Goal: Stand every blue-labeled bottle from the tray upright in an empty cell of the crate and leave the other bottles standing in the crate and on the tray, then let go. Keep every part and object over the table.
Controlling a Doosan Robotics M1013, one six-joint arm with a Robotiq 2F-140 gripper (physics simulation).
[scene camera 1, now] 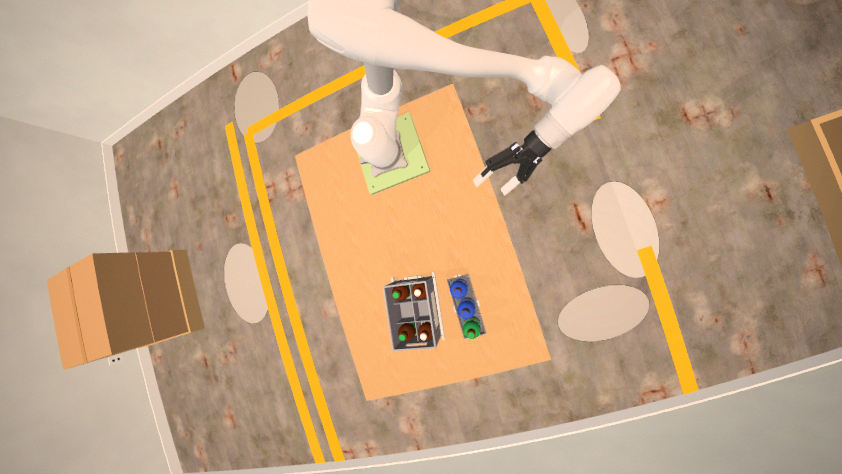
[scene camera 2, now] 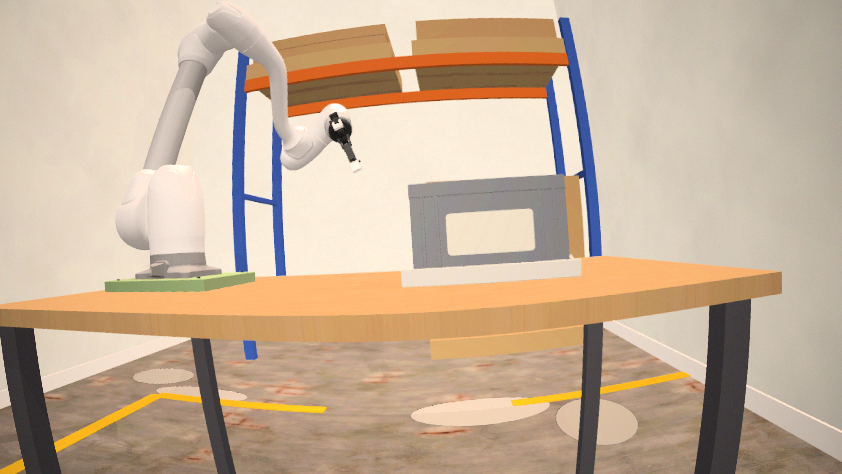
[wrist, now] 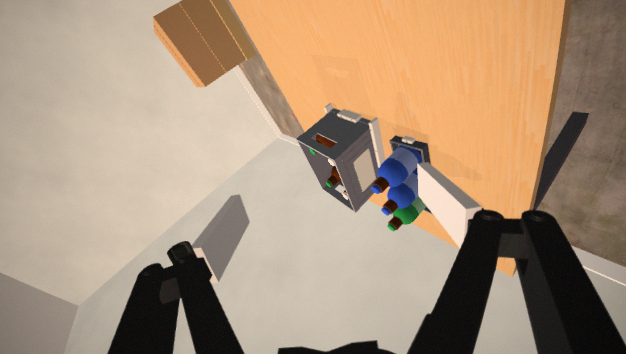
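Where they show: gripper, fingertip midpoint: (scene camera 1: 489, 188) (scene camera 2: 348, 149) (wrist: 328, 195); arm's base, origin of the base link: (scene camera 1: 386, 154) (scene camera 2: 178, 276).
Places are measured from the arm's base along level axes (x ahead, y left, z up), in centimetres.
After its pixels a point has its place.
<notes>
My gripper (scene camera 1: 493, 186) @(x 35.6, y 39.4, z 32.5 cm) (scene camera 2: 346, 146) @(x 35.6, y 39.4, z 32.5 cm) (wrist: 328, 195) @(x 35.6, y 39.4, z 32.5 cm) is open and empty, high above and away from the bottles. Two blue-labeled bottles (scene camera 1: 458, 289) @(x 67.7, y 19.3, z 13.3 cm) (scene camera 1: 466, 309) @(x 76.4, y 20.3, z 12.0 cm) (wrist: 395, 172) @(x 66.4, y 21.0, z 7.5 cm) (wrist: 401, 195) @(x 75.0, y 21.5, z 7.9 cm) stand upright on the narrow tray (scene camera 1: 471, 294) @(x 73.4, y 22.6, z -2.1 cm) (wrist: 420, 145) @(x 64.1, y 22.4, z -1.3 cm), in line with a green bottle (scene camera 1: 471, 328) @(x 84.6, y 20.3, z 10.8 cm) (wrist: 406, 215) @(x 84.1, y 22.0, z 8.2 cm) at its end. The grey crate (scene camera 1: 400, 347) @(x 86.3, y -10.1, z 13.5 cm) (scene camera 2: 430, 229) @(x 63.1, y -11.1, z 6.9 cm) (wrist: 345, 132) @(x 60.9, y 2.3, z 5.0 cm) stands beside the tray. It holds two green-capped and two white-capped brown bottles in its end rows; its two middle cells look empty. In scene camera 2 the crate hides the tray.
Pale low strips (scene camera 2: 489, 273) @(x 72.7, y -13.2, z -1.0 cm) run along the crate's foot. The arm's base sits on a green plate (scene camera 1: 417, 156) @(x 5.8, y 14.4, z 0.0 cm) (scene camera 2: 229, 282) @(x 15.3, y 0.9, z -1.6 cm) at the other end of the wooden table (scene camera 1: 388, 229) @(x 35.0, y -8.4, z -2.6 cm) (scene camera 2: 329, 306) @(x 52.6, y -37.2, z -2.6 cm) (wrist: 450, 65) @(x 43.7, y 29.9, z -2.6 cm). A shelf rack (scene camera 2: 240, 176) with cartons stands behind the table.
</notes>
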